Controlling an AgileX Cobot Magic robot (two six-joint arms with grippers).
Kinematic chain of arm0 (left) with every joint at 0, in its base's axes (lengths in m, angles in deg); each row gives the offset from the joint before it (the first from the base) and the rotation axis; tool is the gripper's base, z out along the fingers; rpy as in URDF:
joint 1: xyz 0 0 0.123 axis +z
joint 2: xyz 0 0 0 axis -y
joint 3: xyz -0.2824 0 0.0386 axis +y
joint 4: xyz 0.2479 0 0.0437 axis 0.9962 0 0.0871
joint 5: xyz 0 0 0 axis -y
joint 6: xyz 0.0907 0 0.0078 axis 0.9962 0 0.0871
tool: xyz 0 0 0 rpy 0 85 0
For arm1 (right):
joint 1: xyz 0 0 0.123 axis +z
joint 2: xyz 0 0 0 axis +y
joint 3: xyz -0.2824 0 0.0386 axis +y
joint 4: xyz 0.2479 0 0.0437 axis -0.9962 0 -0.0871
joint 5: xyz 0 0 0 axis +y
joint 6: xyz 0.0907 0 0.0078 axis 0.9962 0 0.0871
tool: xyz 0 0 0 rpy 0 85 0
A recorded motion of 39 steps. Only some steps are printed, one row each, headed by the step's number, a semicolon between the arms.
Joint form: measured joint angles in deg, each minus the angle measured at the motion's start. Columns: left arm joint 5, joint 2, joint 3, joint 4, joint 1, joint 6; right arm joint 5, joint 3, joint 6, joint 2, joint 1, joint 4.
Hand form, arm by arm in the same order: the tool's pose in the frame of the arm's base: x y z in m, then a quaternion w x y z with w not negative. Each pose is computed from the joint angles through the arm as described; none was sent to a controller.
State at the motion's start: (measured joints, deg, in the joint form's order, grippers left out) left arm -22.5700 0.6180 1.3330 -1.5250 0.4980 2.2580; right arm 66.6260 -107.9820 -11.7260 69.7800 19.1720 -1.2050
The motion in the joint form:
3: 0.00 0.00 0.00 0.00 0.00 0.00; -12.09 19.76 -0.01 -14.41 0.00 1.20
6: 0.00 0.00 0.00 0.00 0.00 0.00; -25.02 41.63 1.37 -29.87 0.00 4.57
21: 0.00 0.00 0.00 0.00 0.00 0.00; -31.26 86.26 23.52 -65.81 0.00 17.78
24: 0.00 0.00 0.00 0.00 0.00 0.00; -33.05 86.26 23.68 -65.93 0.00 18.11
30: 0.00 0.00 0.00 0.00 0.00 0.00; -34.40 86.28 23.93 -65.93 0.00 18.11
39: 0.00 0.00 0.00 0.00 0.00 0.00; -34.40 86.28 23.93 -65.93 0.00 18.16
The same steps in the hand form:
3: 0.0520 -0.0005 0.1705 0.58582 0.00548 0.81042 0.00275; 0.1351 0.0470 0.5222 0.59578 -0.21377 0.77321 0.03876
6: 0.0520 -0.0005 0.1705 0.58582 0.00548 0.81042 0.00275; 0.0958 0.0295 0.4672 0.64175 -0.19956 0.74022 0.02035
21: 0.0520 -0.0005 0.1705 0.58582 0.00548 0.81042 0.00275; 0.0349 -0.0038 0.2803 0.63317 -0.08920 0.76821 0.03157
24: 0.0520 -0.0005 0.1705 0.58582 0.00548 0.81042 0.00275; 0.0350 -0.0034 0.2831 0.64576 -0.09029 0.75743 0.03376
30: 0.0520 -0.0005 0.1705 0.58582 0.00548 0.81042 0.00275; 0.0352 -0.0027 0.2850 0.65401 -0.08986 0.75016 0.03804
39: 0.0520 -0.0005 0.1705 0.58582 0.00548 0.81042 0.00275; 0.0352 -0.0028 0.2851 0.65408 -0.08999 0.75011 0.03764

